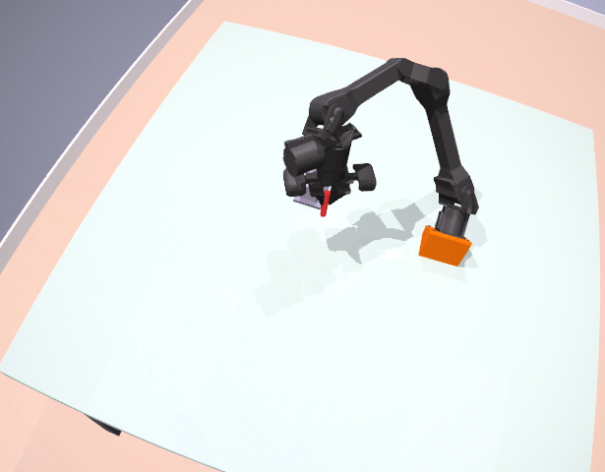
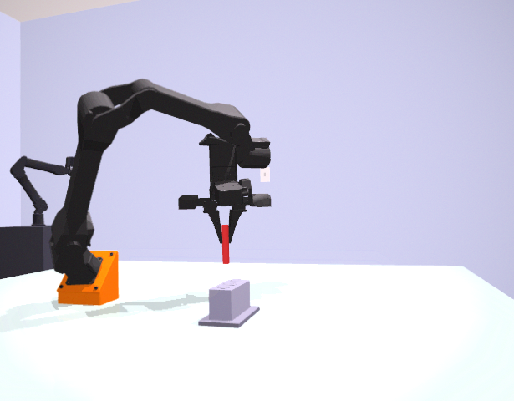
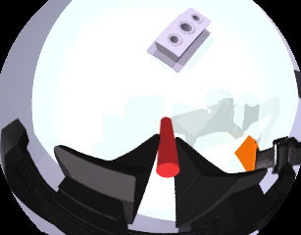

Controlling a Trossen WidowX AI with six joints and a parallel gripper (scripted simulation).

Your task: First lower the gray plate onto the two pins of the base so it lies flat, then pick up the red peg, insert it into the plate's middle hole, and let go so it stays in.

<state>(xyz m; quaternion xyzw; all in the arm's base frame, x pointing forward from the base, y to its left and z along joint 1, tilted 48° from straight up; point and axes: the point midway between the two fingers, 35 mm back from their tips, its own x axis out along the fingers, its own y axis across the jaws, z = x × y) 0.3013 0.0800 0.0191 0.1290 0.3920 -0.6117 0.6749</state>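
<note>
The gray plate lies 40 mm ahead of my gripper tip, 130 mm to the right of it and 70 mm below it. The rest, counted from my gripper tip: base: 40 mm ahead, 130 mm to the right, 110 mm below; red peg: right at my gripper tip.
</note>
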